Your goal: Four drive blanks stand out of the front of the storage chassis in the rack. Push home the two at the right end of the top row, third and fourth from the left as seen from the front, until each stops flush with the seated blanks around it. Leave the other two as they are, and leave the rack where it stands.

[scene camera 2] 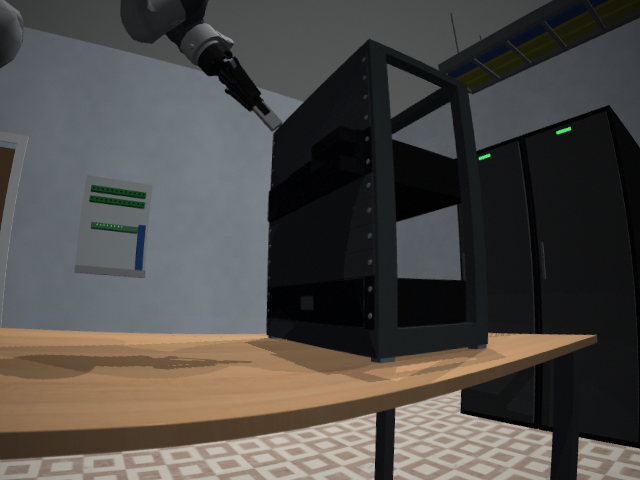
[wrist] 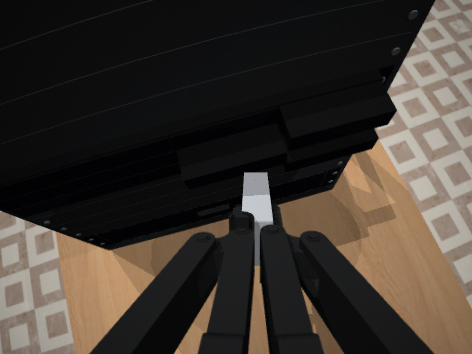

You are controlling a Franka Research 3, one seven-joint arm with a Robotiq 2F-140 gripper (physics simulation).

Scene:
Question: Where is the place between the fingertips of the gripper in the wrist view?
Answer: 255, 190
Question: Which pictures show the dark rack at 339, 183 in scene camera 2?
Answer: Scene camera 2 and the wrist view: all of them.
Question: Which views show the gripper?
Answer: Scene camera 2 and the wrist view: all of them.

